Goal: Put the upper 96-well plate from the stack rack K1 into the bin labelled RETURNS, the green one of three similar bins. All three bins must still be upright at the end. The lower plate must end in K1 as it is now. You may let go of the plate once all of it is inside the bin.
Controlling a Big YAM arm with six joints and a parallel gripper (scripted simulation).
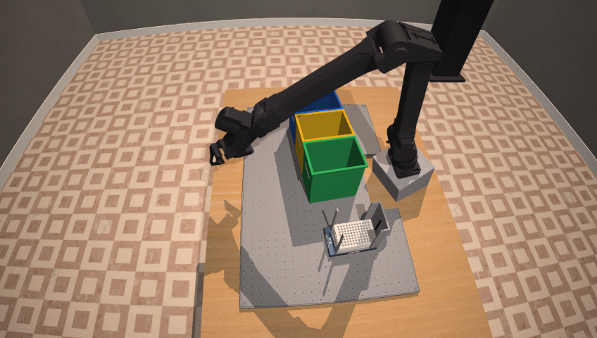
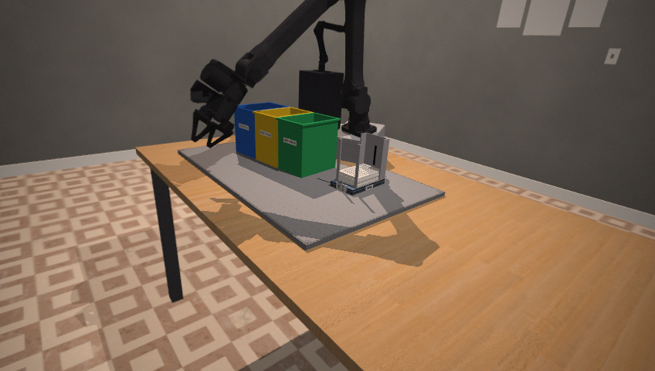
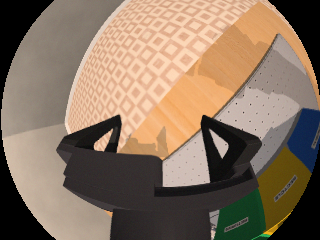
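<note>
My hand is 39 cm past the white 96-well plate, 28 cm to the right of it and 10 cm above it. From my hand the other things lie so: yellow bin (35 cm behind, 7 cm to the right, 5 cm below); blue bin (34 cm behind, 20 cm to the right, 5 cm below); green bin (35 cm behind, 6 cm to the left, 5 cm below).
</note>
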